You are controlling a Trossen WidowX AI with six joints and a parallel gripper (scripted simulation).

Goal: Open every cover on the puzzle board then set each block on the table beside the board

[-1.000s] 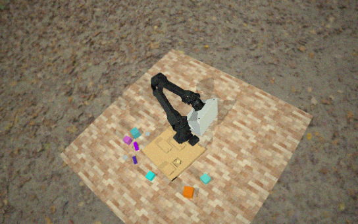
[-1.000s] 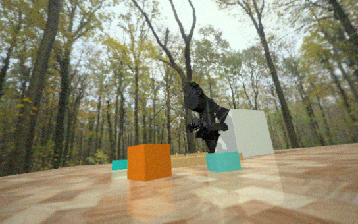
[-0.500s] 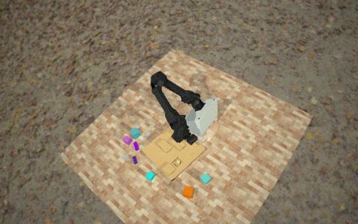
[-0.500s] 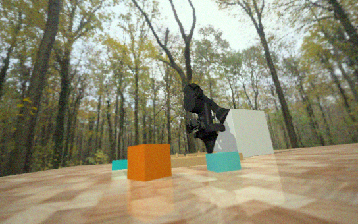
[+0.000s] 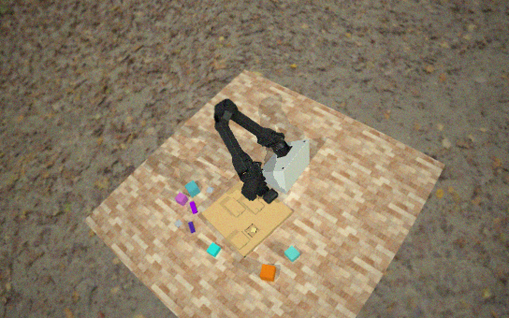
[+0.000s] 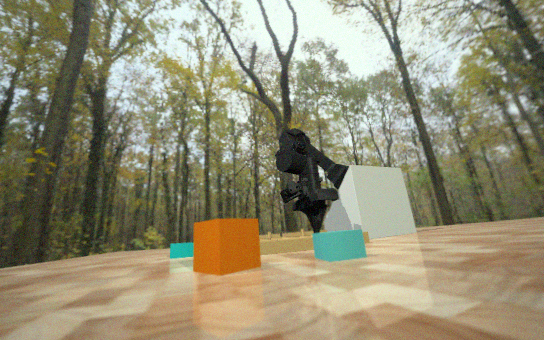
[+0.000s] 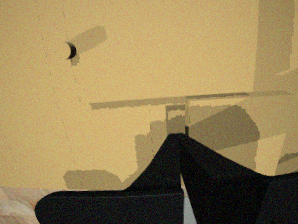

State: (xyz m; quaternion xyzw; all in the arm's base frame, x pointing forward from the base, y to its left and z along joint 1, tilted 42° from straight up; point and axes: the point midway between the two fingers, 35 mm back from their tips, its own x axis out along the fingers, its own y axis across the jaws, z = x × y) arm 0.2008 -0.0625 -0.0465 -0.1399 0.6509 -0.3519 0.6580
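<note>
The tan puzzle board lies 11 cm ahead of my gripper tip and 1 cm below it. From my gripper tip the other things lie so: orange cube (30 cm ahead, 21 cm to the left); then teal block (18 cm ahead, 25 cm to the left, 1 cm below); then purple block (19 cm ahead, 26 cm to the right, 2 cm below).
</note>
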